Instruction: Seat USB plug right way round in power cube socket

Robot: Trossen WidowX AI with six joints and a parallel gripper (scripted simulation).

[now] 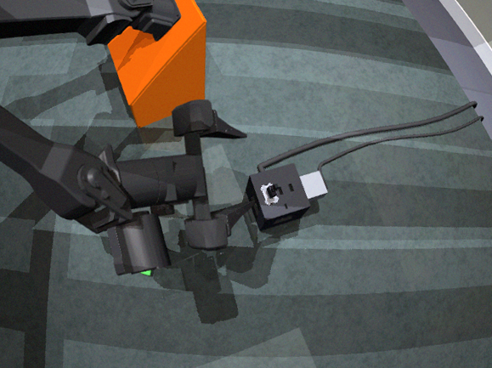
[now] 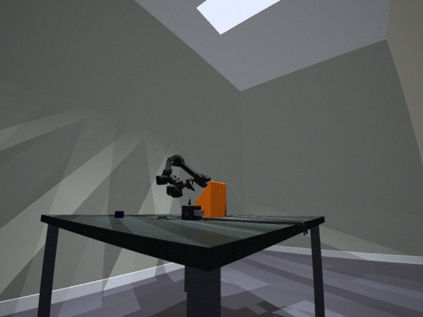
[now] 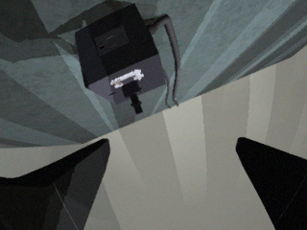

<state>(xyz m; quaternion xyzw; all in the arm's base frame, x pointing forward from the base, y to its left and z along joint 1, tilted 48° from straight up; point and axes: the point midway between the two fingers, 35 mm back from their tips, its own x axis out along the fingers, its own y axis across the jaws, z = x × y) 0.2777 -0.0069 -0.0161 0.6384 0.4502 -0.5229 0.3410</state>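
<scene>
Now: gripper tip 20 mm short of the USB plug, 30 mm to the right of it and 60 mm above it. The rest, counted from my gripper tip: dark blue cube (270 mm ahead, 290 mm to the right, 130 mm below); green block (40 mm ahead, 180 mm to the right, 150 mm below).
</scene>
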